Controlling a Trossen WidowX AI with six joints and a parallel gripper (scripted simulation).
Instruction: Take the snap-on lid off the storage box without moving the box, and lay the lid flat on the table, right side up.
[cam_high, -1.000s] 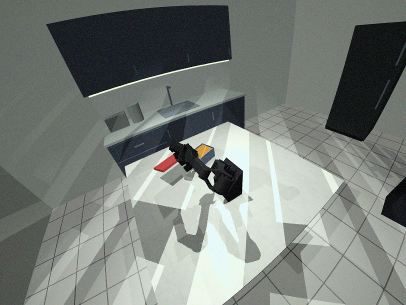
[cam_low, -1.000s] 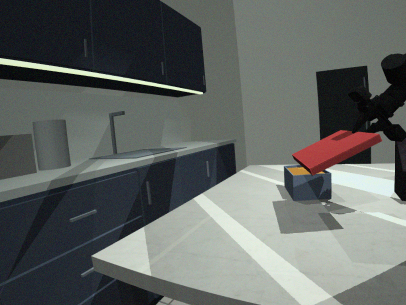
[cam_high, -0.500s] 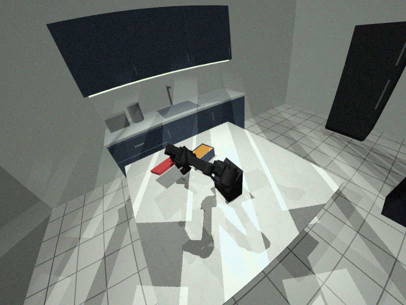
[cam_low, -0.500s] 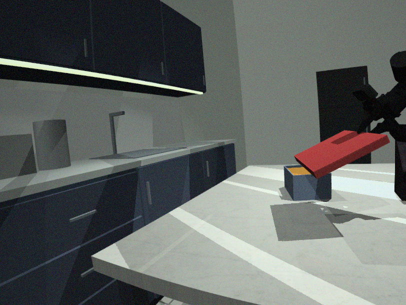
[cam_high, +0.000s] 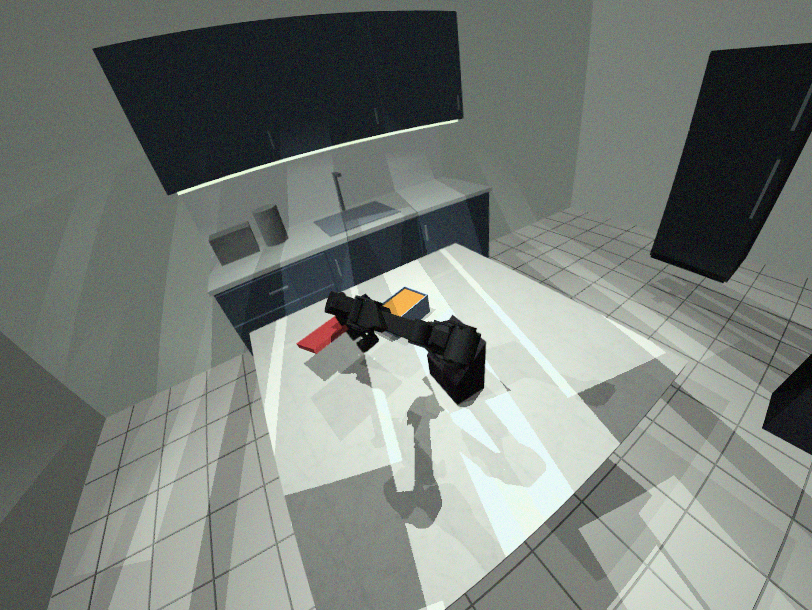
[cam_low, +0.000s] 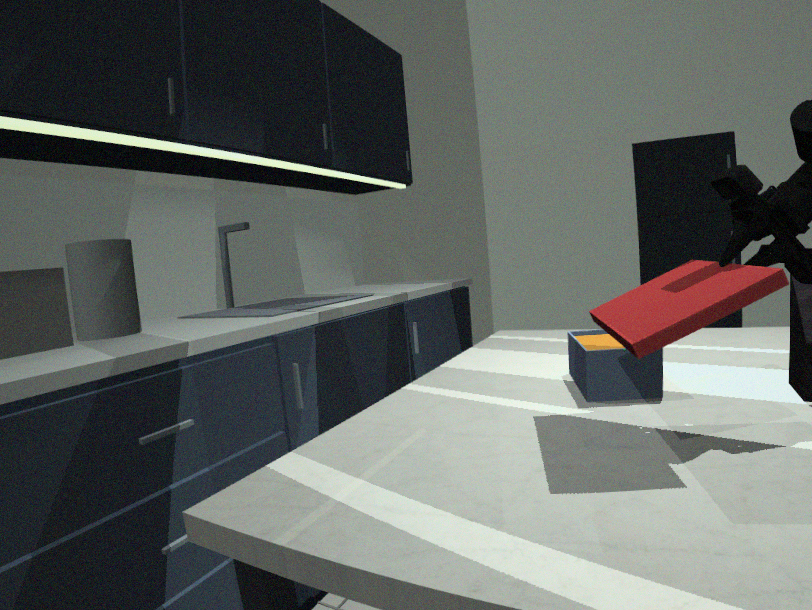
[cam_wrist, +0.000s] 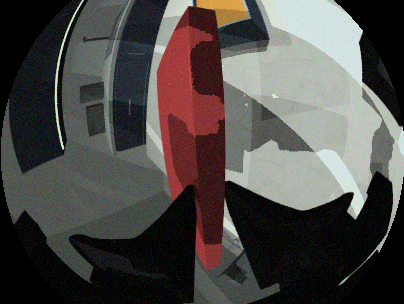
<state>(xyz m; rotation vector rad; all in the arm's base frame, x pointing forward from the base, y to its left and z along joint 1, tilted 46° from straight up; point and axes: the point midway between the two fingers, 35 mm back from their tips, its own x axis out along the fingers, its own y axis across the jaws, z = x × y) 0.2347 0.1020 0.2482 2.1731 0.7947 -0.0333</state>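
Now: the red lid 70 mm ahead of my gripper tip, 20 mm to the left of it and 30 mm below it. Round my gripper tip: storage box (150 mm ahead, 300 mm to the right, 190 mm below).
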